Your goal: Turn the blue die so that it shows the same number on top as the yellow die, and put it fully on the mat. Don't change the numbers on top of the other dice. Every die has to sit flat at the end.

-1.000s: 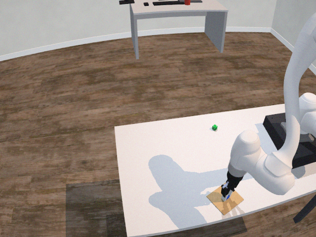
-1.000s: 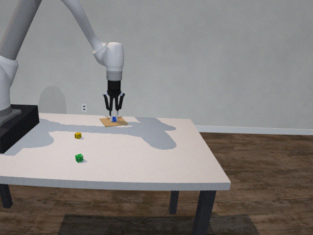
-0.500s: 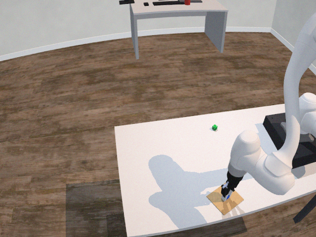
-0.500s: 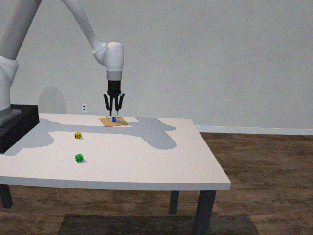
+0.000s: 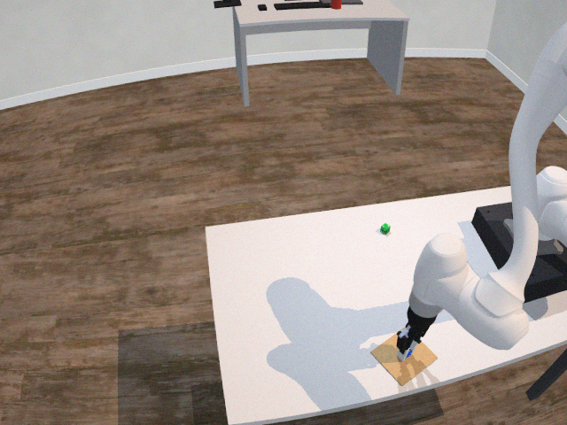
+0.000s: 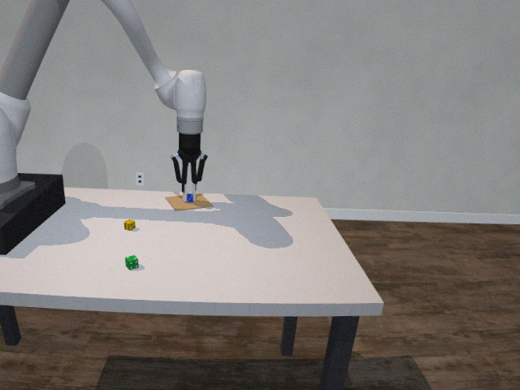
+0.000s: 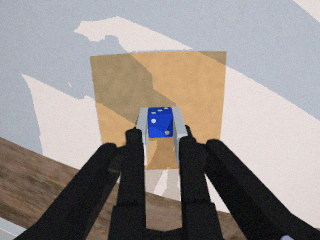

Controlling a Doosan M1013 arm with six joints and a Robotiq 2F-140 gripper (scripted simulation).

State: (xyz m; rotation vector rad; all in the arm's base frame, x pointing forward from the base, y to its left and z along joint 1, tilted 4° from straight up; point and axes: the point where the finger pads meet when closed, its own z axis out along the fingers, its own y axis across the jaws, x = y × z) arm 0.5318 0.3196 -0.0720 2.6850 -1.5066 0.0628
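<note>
Now: the blue die 20 mm below my hand. From my hand the other things lie so: yellow die 120 mm behind, 270 mm to the right, 30 mm below; tan mat 40 mm below; green die 30 mm behind, 480 mm to the right, 30 mm below.
</note>
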